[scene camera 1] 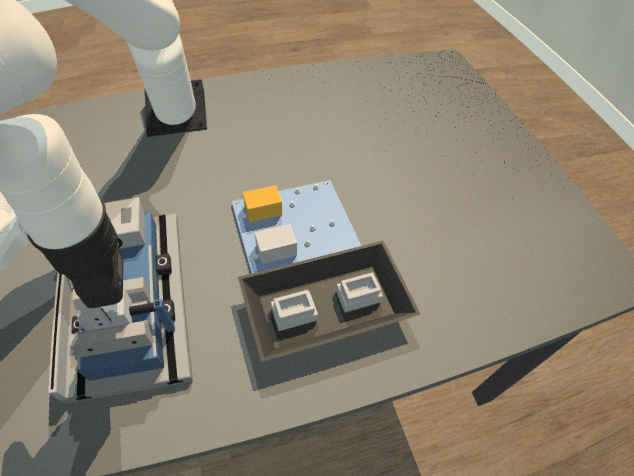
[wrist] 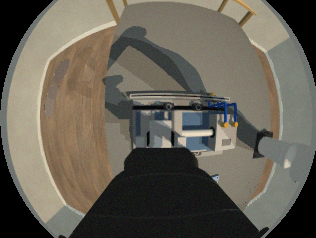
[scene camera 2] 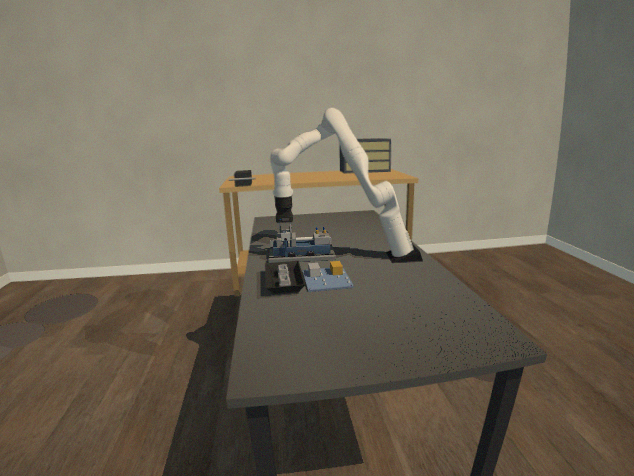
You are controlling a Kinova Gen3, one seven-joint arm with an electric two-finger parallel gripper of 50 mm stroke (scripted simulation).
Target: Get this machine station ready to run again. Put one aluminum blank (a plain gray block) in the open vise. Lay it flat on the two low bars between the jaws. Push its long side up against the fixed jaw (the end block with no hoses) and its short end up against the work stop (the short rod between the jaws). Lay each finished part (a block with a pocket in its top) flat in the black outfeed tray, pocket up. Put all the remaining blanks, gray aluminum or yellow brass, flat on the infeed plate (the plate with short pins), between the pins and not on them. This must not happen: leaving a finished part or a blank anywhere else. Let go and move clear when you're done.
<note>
The pictures show: my gripper, a yellow brass blank and a vise.
My gripper also shows in the wrist view.
</note>
